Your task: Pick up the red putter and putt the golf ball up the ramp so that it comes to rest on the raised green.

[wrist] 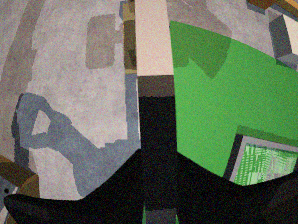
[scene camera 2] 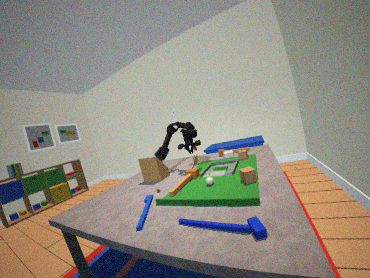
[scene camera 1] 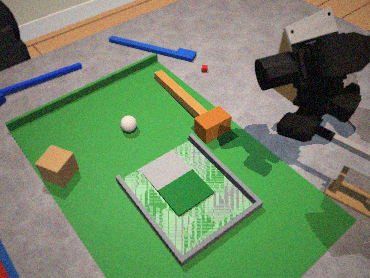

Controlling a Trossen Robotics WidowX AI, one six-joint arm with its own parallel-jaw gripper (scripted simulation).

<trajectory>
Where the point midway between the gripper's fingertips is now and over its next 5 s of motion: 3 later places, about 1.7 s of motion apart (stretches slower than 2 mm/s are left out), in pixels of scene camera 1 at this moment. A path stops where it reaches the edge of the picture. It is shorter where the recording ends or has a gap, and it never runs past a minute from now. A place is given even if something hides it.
The gripper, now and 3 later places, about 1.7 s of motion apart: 310, 137; 198, 69; 182, 64; 199, 83
</trajectory>
